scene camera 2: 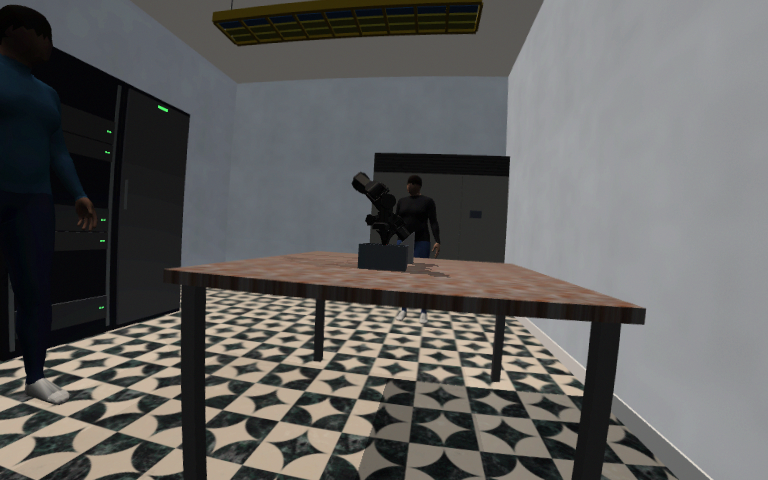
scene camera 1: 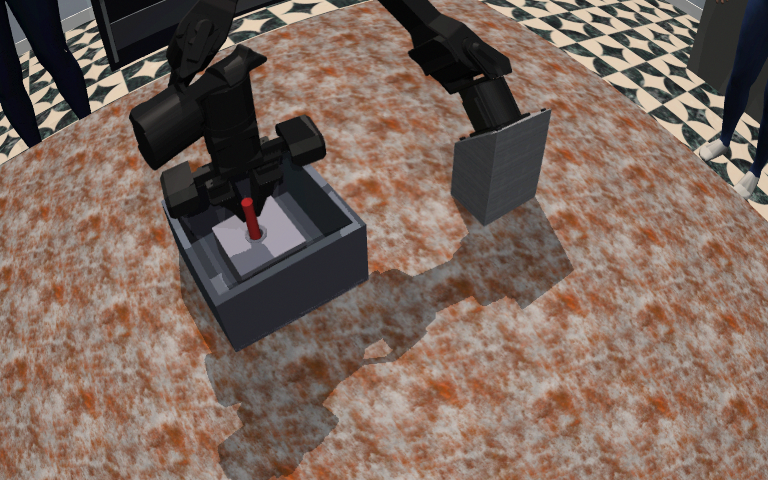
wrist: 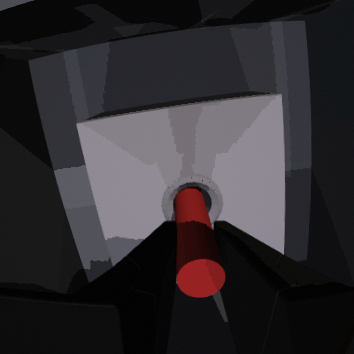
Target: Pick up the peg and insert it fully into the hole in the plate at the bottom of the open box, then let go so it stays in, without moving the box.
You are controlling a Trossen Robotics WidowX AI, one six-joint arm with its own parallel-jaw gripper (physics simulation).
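The red peg stands slightly tilted, its lower end in the ringed hole of the pale plate. Much of the peg shows above the plate; how deep its tip sits is hidden. In the wrist view a dark gap shows in the hole at the peg's far and right side. The plate lies at the bottom of the open dark grey box. My gripper is shut on the peg, with its fingers inside the box, low over the plate. In scene camera 2 the box wall hides peg and plate.
The box's walls stand close around my gripper. A grey upright block-shaped panel hangs on a dark arm part to the right of the box, above the mottled table. People stand beyond the table.
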